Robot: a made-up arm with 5 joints. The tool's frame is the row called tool.
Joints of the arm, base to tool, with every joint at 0 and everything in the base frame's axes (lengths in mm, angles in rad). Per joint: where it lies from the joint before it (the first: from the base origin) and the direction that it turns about. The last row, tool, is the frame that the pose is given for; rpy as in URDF.
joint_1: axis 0 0 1 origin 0 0 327
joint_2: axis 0 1 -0.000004 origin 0 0 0
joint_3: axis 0 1 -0.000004 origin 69 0 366
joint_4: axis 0 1 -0.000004 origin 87 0 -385
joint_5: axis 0 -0.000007 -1 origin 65 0 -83
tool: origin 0 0 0 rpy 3.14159 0 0
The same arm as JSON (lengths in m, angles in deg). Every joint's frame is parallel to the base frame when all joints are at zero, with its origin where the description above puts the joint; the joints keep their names.
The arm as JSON. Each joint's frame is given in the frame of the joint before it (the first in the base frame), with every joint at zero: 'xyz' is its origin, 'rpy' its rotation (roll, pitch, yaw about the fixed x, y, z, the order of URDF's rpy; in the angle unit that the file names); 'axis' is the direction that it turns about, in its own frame. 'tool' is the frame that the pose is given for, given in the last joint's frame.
{"units": {"length": "m", "angle": "deg"}, "joints": [
  {"name": "joint_1", "type": "revolute", "origin": {"xyz": [0.0, 0.0, 0.327], "rpy": [0.0, 0.0, 0.0]}, "axis": [0.0, 0.0, 1.0]},
  {"name": "joint_2", "type": "revolute", "origin": {"xyz": [0.0, 0.0, 0.0], "rpy": [0.0, 0.0, 0.0]}, "axis": [0.0, 1.0, 0.0]},
  {"name": "joint_3", "type": "revolute", "origin": {"xyz": [0.069, 0.0, 0.366], "rpy": [0.0, 0.0, 0.0]}, "axis": [0.0, 1.0, 0.0]},
  {"name": "joint_4", "type": "revolute", "origin": {"xyz": [0.087, 0.0, -0.385], "rpy": [0.0, 0.0, 0.0]}, "axis": [0.0, 1.0, 0.0]},
  {"name": "joint_5", "type": "revolute", "origin": {"xyz": [0.065, 0.0, -0.083], "rpy": [0.0, 0.0, 0.0]}, "axis": [0.0, 0.0, -1.0]}
], "tool": {"origin": {"xyz": [0.0, 0.0, 0.0], "rpy": [180.0, 0.0, 0.0]}}}

